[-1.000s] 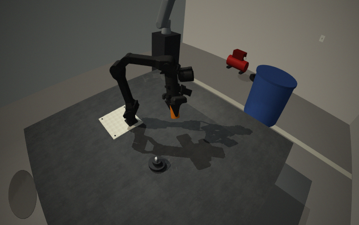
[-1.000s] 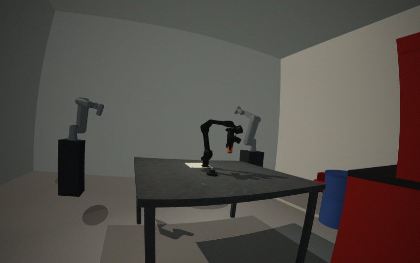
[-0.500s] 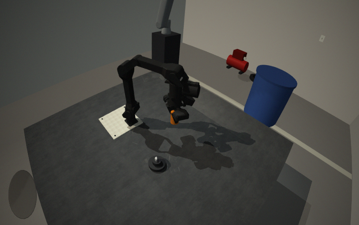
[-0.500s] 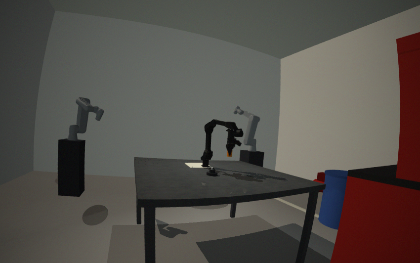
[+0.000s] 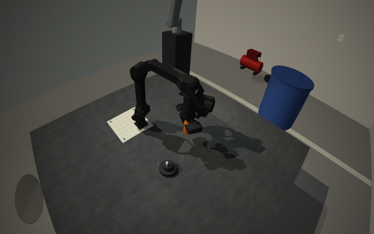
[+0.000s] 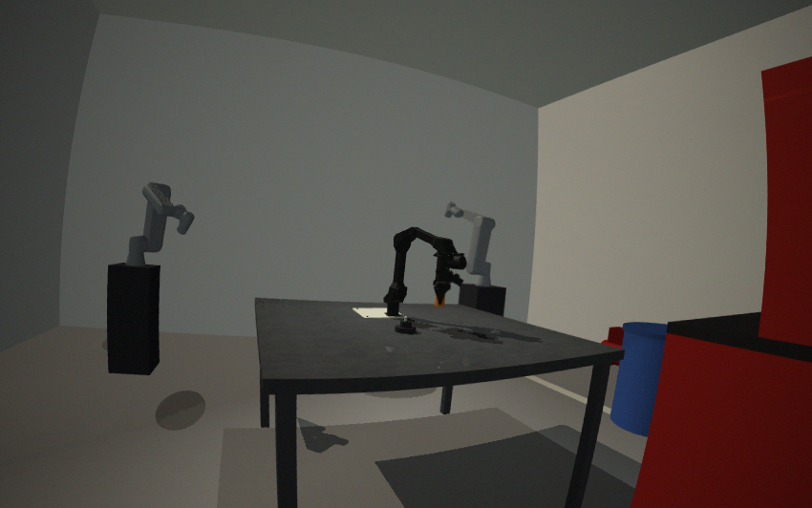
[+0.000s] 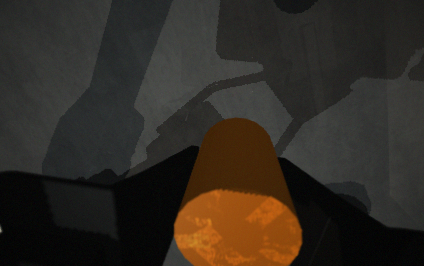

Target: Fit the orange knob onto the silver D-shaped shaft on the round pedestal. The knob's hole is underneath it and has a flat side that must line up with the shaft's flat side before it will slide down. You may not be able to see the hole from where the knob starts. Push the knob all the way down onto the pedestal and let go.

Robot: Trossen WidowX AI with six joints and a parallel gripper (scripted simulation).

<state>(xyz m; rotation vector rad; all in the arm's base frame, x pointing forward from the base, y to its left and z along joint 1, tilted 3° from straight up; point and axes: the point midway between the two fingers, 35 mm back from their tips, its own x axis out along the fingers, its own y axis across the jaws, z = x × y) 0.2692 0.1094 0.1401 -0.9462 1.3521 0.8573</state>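
The round black pedestal is 18 cm to the right of my gripper tip, 7 cm below it and 6 cm ahead of it. Also, from my gripper tip: orange knob 3 cm above.
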